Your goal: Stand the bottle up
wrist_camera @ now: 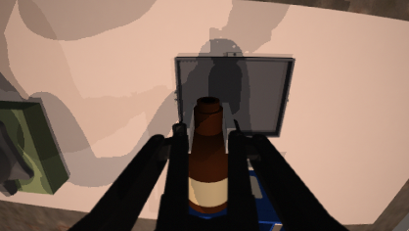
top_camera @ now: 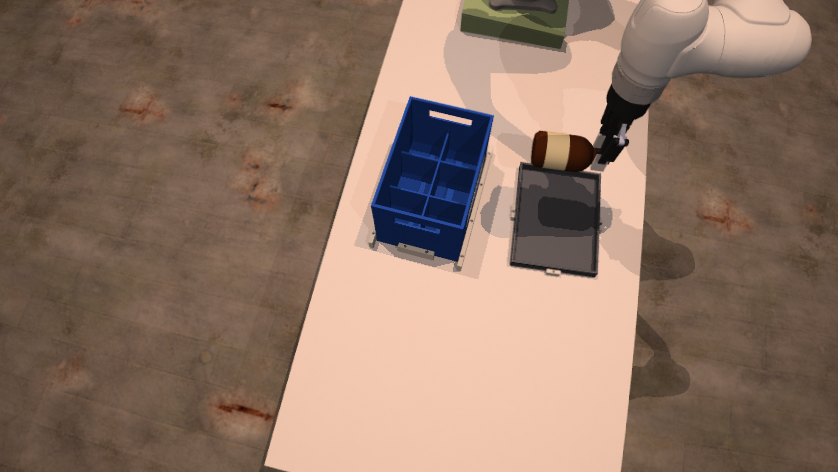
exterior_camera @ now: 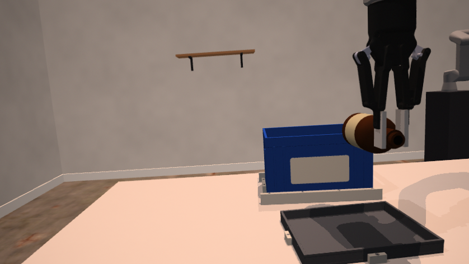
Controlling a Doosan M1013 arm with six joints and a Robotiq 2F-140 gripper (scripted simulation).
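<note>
My gripper is now 5 cm to the left of the brown bottle, 2 cm above it and 1 cm past it. The rest, counted from my hand: blue crate (33 cm to the right, 14 cm below, 1 cm behind); then dark grey tray (21 cm below, 5 cm to the right, 5 cm ahead).
</note>
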